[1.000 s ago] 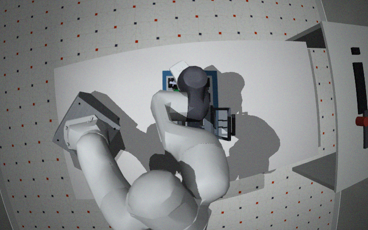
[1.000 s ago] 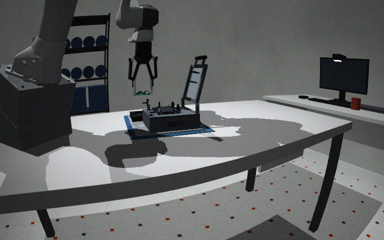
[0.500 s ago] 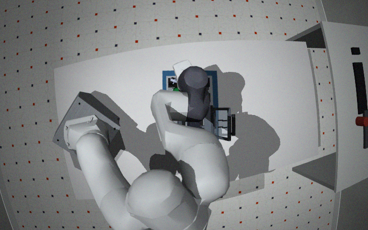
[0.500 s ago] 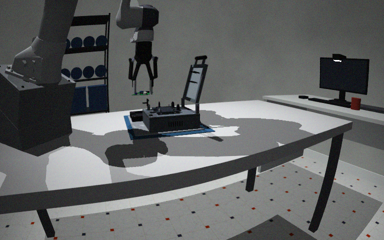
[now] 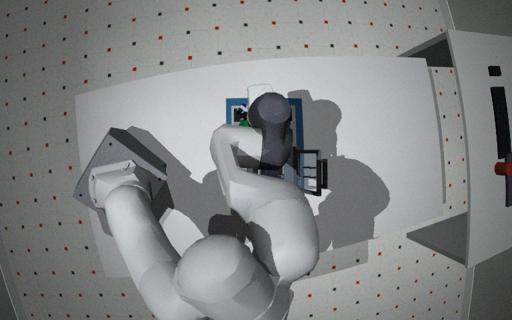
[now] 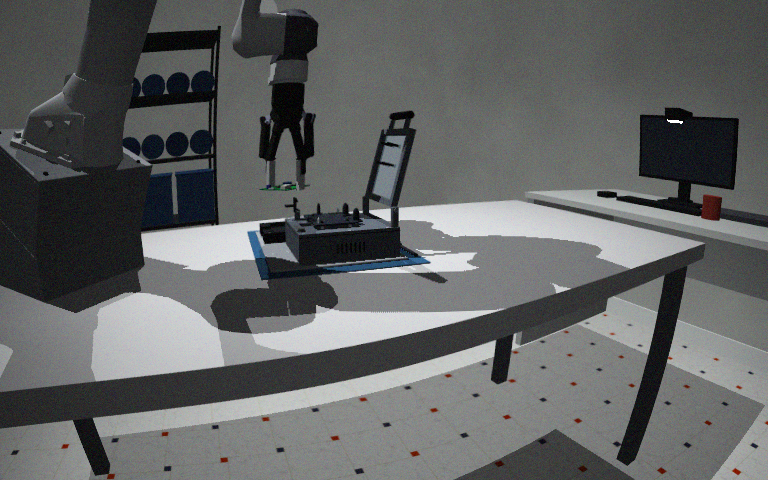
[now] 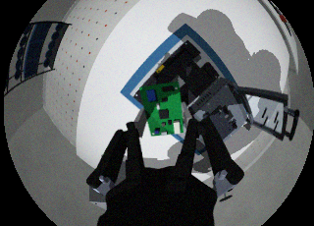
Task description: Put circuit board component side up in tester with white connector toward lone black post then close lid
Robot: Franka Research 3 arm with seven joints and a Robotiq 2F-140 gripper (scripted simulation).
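The green circuit board is 20 mm below my hand. From my hand the other things lie so: see-through lid 190 mm ahead, 160 mm to the right, 40 mm above.
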